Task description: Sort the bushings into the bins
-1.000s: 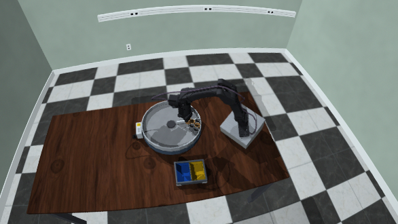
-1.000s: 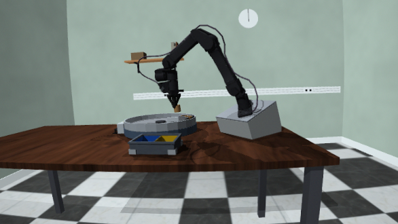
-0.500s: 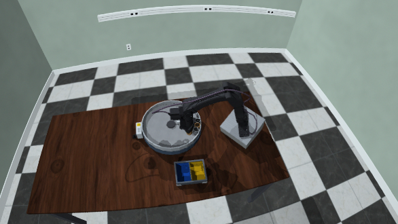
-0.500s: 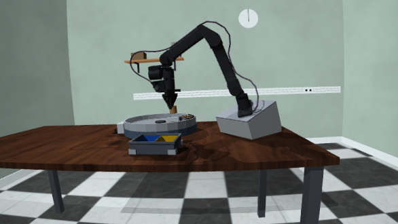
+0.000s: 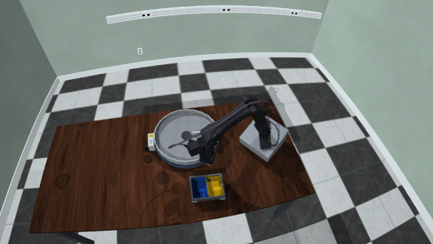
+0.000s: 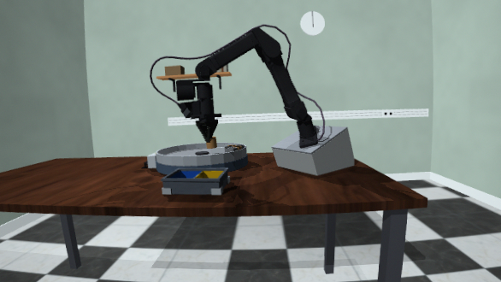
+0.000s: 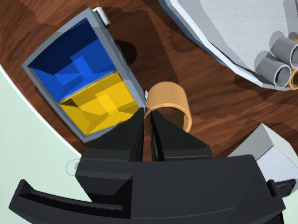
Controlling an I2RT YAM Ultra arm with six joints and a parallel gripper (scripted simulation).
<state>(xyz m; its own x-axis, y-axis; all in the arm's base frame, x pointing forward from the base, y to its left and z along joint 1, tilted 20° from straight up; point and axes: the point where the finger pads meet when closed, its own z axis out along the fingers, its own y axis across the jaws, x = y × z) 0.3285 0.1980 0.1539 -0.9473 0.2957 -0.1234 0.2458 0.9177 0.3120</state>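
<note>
The bin tray lies 120 mm below my hand and 100 mm to the left of it. From my hand the other things lie so: grey turntable: 240 mm to the right, 150 mm ahead, 100 mm below; yellow bin: 130 mm below, 90 mm to the left, 40 mm behind; blue bin: 130 mm below, 110 mm to the left, 40 mm ahead.
</note>
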